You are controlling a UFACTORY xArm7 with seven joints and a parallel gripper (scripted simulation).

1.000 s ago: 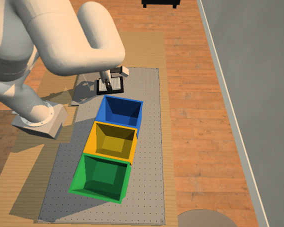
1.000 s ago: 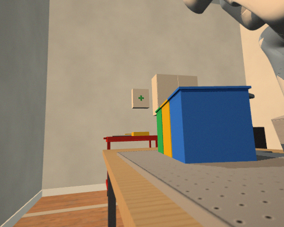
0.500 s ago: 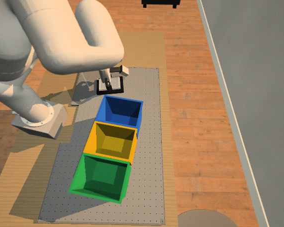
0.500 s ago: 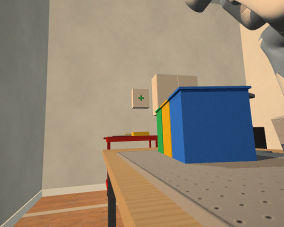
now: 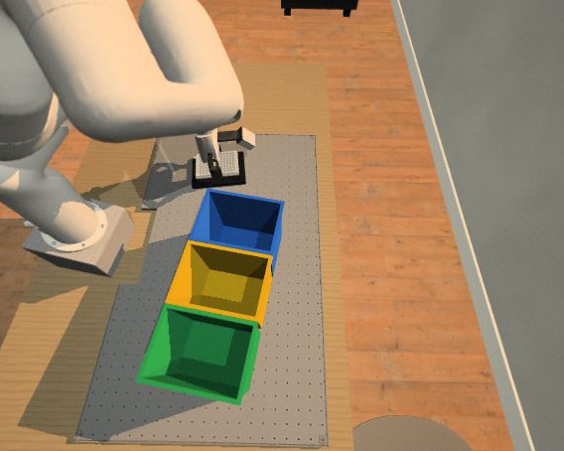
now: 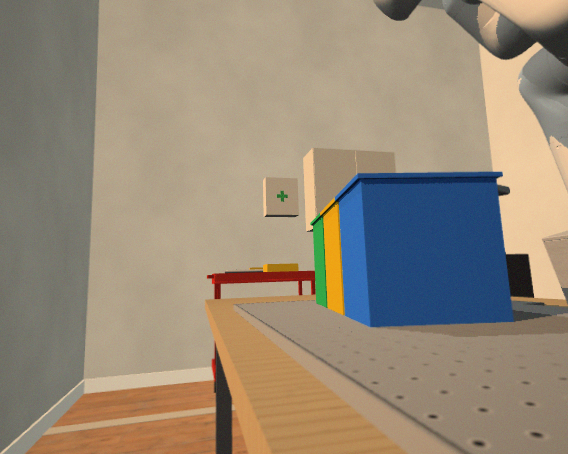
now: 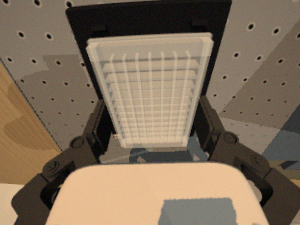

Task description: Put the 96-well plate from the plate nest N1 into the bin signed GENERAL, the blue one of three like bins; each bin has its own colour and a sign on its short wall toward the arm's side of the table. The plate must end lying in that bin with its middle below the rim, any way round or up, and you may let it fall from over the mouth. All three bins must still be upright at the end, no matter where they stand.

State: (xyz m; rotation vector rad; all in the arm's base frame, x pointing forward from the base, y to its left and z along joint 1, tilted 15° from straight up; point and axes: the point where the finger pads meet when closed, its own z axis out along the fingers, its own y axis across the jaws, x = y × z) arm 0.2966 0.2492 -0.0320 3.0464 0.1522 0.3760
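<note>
Right now my hand is 4 cm above the black plate nest. Round my hand: yellow bin (40 cm to the right, 7 cm ahead, 5 cm above); then blue bin (27 cm to the right, 9 cm ahead, 5 cm above); then 96-well plate (1 cm below).
</note>
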